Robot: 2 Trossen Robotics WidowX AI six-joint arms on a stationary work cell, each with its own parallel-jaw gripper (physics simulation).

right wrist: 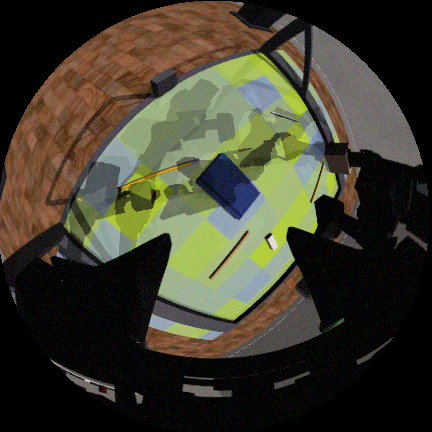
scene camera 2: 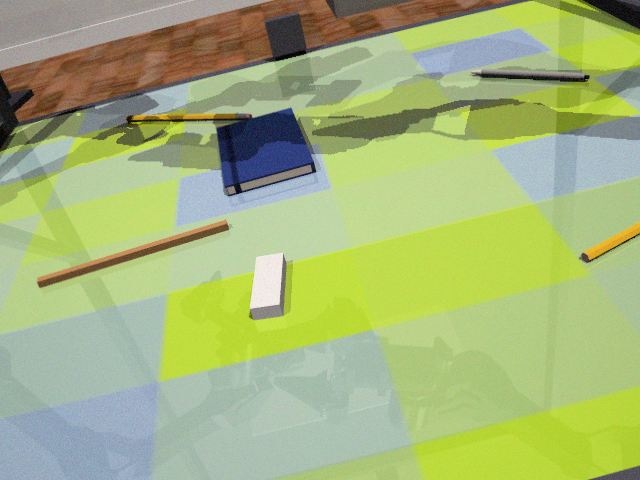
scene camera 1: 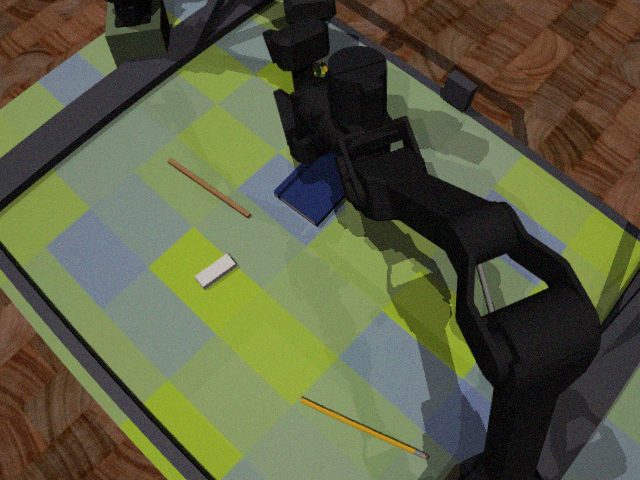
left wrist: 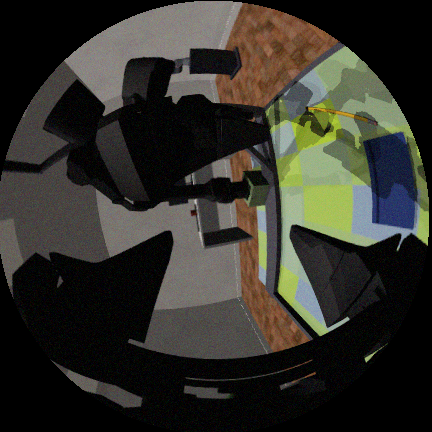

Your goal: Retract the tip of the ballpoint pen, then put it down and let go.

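Seen in the pictures: left gripper, fingertip midpoint: (right wrist: 320,287) (scene camera 1: 271,62) (left wrist: 233,233); right gripper, fingertip midpoint: (right wrist: 230,236) (left wrist: 258,121); left arm's base, link origin: (right wrist: 349,158); right arm's base, link origin: (scene camera 1: 133,13) (left wrist: 245,188).
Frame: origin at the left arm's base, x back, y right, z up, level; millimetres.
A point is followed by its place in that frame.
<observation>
The grey ballpoint pen (scene camera 1: 484,287) {x -167, y 287, z -97 mm} (scene camera 2: 532,75) {x -162, y 281, z -99 mm} (right wrist: 285,116) {x -169, y 290, z -99 mm} lies flat on the patchwork mat, away from both grippers. In scene camera 1 it shows partly, through a gap in the left arm. In scene camera 2 its pointed end faces left and its dark end faces right; whether the tip is out is too small to tell. My left gripper (scene camera 1: 271,63) {x -532, y 239, z 163 mm} (left wrist: 233,233) {x -532, y 239, z 163 mm} is open and empty, raised over the mat's upper part in scene camera 1. My right gripper (right wrist: 230,236) {x -549, y 337, z 116 mm} is open and empty, high above the mat, with the pen far off in its wrist view.
A blue notebook (scene camera 1: 310,193) {x -468, y 239, z -92 mm} (scene camera 2: 266,149) {x -467, y 257, z -92 mm} (left wrist: 395,180) {x -463, y 274, z -92 mm} (right wrist: 227,185) {x -474, y 285, z -92 mm}, a white eraser (scene camera 1: 215,270) {x -490, y 47, z -92 mm} (scene camera 2: 267,285) {x -492, y 40, z -92 mm}, a brown stick (scene camera 1: 208,187) {x -603, y 144, z -97 mm} (scene camera 2: 132,253) {x -605, y 141, z -98 mm}, a yellow pencil (scene camera 1: 364,427) {x -178, y 11, z -97 mm} (scene camera 2: 612,241) {x -246, y -10, z -98 mm} and a second pencil (scene camera 2: 188,117) {x -552, y 414, z -99 mm} (left wrist: 341,114) {x -545, y 408, z -99 mm} lie on the mat.
</observation>
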